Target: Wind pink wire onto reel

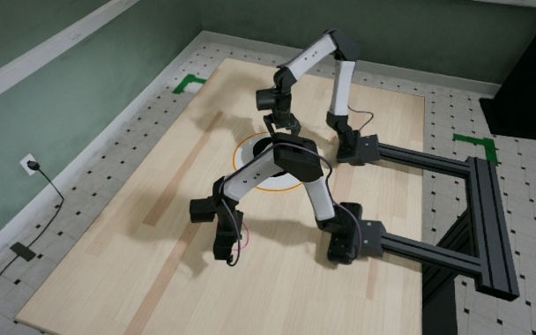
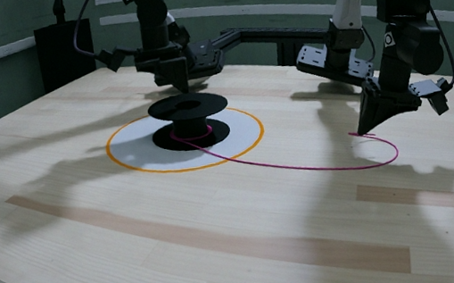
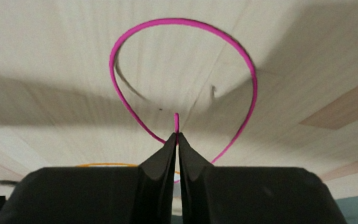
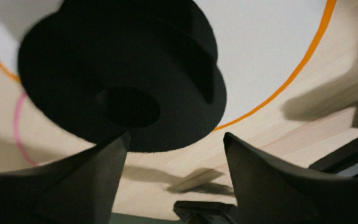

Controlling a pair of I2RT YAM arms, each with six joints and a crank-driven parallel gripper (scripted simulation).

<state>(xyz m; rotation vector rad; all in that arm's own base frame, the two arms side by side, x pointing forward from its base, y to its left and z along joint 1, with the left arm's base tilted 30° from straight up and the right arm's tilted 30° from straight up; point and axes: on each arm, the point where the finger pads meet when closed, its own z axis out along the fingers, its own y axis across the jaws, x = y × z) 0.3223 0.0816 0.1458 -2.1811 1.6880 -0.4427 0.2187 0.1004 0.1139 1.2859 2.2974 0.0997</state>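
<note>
The black reel lies 60 mm below my right hand, 40 mm ahead of it and 20 mm to the left of it. Also, from my right hand: orange painted ring: 100 mm below, 40 mm ahead.
</note>
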